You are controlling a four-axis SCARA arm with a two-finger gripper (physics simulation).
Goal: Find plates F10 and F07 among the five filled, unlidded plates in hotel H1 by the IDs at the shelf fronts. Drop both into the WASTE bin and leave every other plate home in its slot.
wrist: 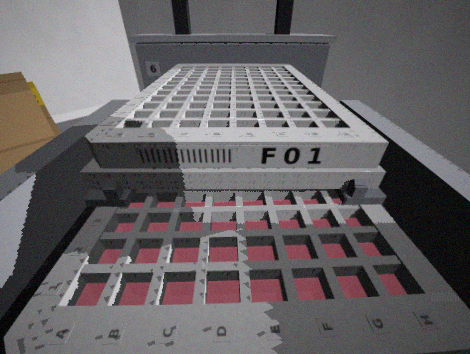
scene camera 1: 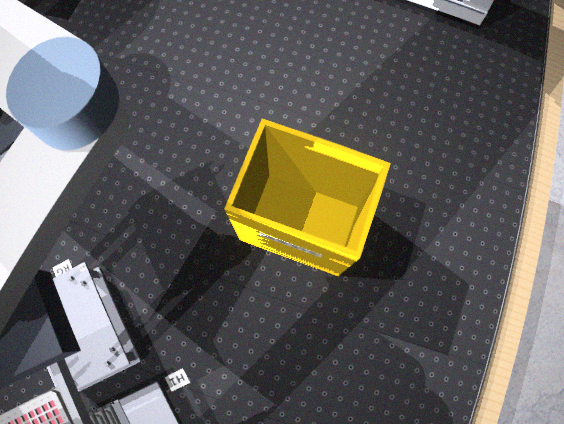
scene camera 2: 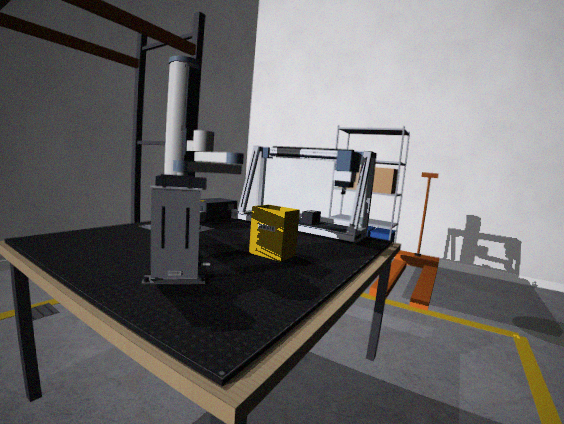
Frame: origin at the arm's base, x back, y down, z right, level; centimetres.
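Seen in the pictures: gripper, between the fingertips: (wrist: 235, 119).
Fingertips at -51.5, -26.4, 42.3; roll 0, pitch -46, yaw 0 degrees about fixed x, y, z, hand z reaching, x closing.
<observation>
A point is followed by its place in that frame, as x, y, z.
My gripper (wrist: 235, 119) {-51.5, -26.4, 42.3} is shut on plate F10 (wrist: 175, 320) in the wrist view, with long jaws along its left and right sides. This level plate has pink-filled wells; its ID front does not show. Plate F01 (wrist: 240, 155) {-47.5, -27.5, 38.7} sits level just above and beyond it in hotel H1 (wrist: 280, 54) {-54.5, -28.5, 49.7}, near slot mark 6. F07 and the other plates do not show by ID. The yellow WASTE bin (scene camera 1: 245, 234) {-58.0, -8.9, 8.4} (scene camera 2: 287, 235) {-72.6, -11.4, 5.2} stands upright and open on the table; its visible inside holds no plate. The H1 tag (scene camera 1: 177, 380) {-54.8, -1.3, 31.9} lies at lower left in scene camera 1.
A pale tray-like fixture (scene camera 1: 90, 325) {-41.0, -7.3, 28.3} stands near the H1 tag, left of the bin. The arm (scene camera 1: 55, 95) {-45.5, -42.6, 8.5} (scene camera 2: 217, 157) {-36.6, -40.2, 9.4} reaches over the table. A grey housing (scene camera 2: 175, 225) {-59.0, -18.5, 49.2} stands beside the bin, and a gantry frame (scene camera 2: 310, 152) {-46.0, -49.0, -62.3} behind it. A cardboard box (wrist: 25, 122) shows at left.
</observation>
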